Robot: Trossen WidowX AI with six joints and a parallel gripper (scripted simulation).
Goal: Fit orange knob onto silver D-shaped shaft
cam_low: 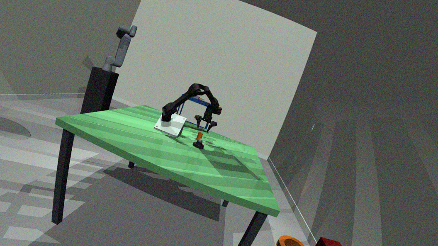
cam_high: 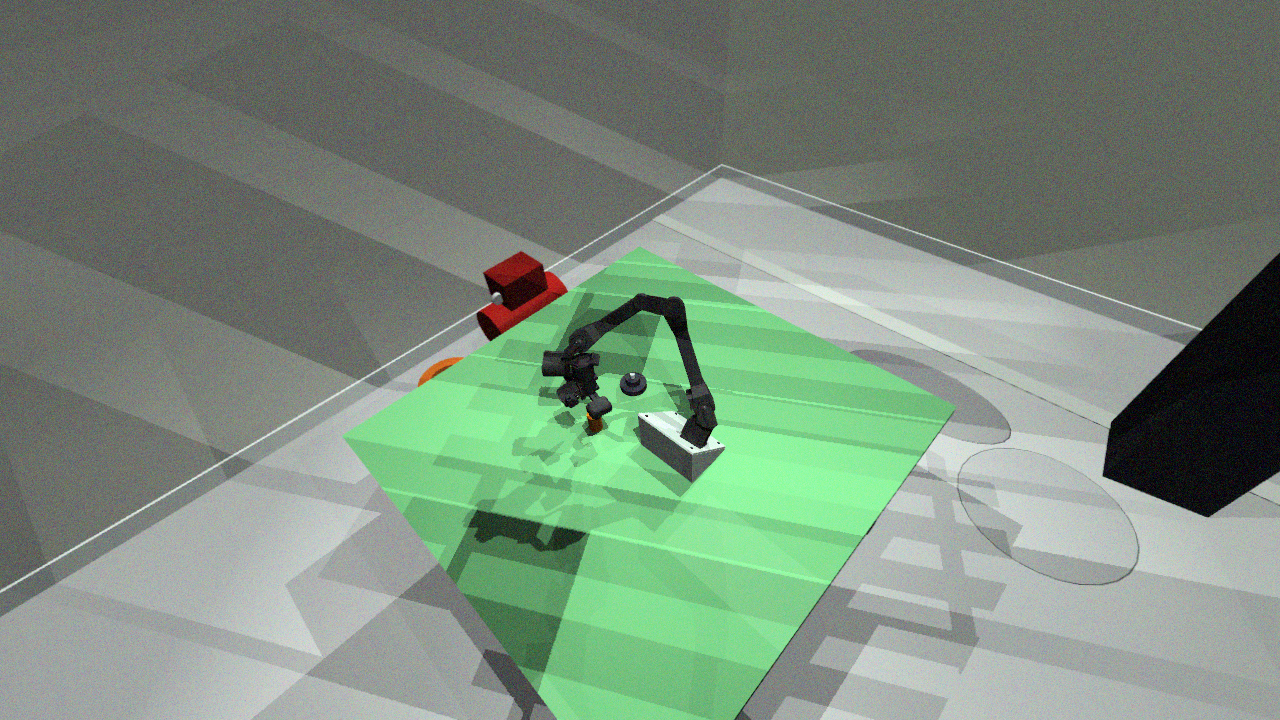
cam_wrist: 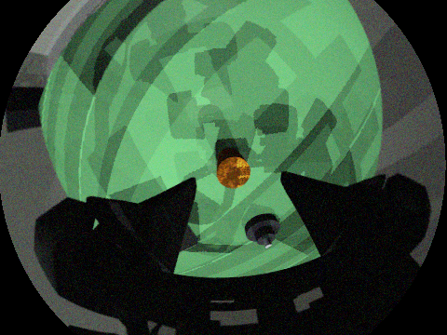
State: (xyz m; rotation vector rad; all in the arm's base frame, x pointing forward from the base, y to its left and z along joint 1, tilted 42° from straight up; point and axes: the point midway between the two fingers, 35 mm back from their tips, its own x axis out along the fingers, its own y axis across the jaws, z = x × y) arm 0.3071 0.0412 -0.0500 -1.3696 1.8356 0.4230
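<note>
Now: the orange knob 40 mm below my gripper tip. Round my gripper tip: dark round pedestal: 10 mm behind, 190 mm to the right, 60 mm below.
</note>
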